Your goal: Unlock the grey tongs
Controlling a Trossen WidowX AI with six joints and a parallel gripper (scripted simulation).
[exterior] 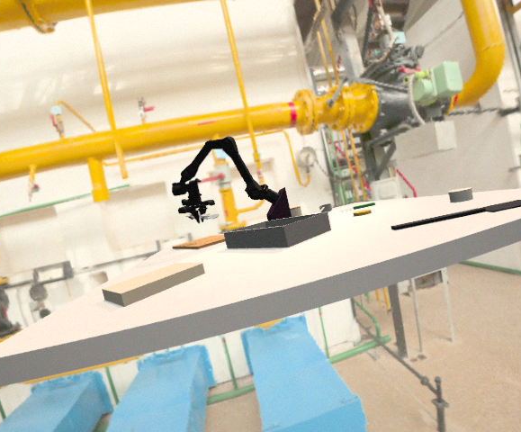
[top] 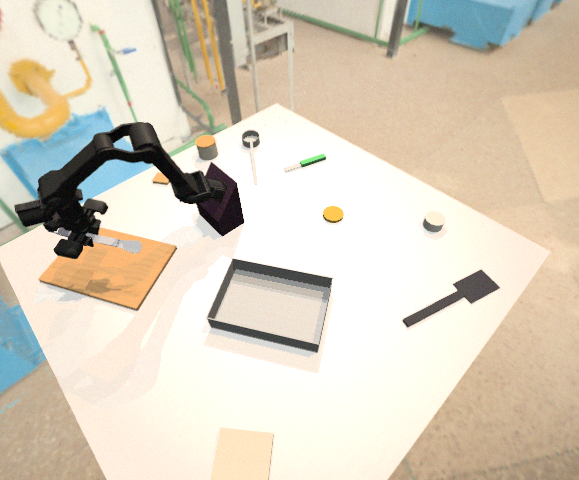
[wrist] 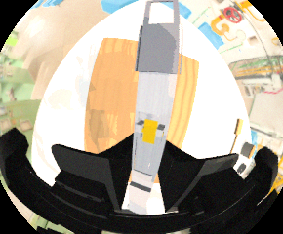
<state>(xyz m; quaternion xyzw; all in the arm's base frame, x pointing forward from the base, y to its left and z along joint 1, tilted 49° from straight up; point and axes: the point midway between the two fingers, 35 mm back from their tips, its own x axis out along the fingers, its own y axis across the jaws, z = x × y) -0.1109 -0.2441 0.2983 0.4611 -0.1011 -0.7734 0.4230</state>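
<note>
Now: gripper tip 10 mm past the yellow lock piece, 10 mm to the left of it and 40 mm below it. The rest, counted from my gripper tip: wooden board (10 mm ahead, 100 mm below); pale block (740 mm ahead, 60 mm to the right, 90 mm below); grey roasting tin (490 mm ahead, 270 mm to the left, 80 mm below).
</note>
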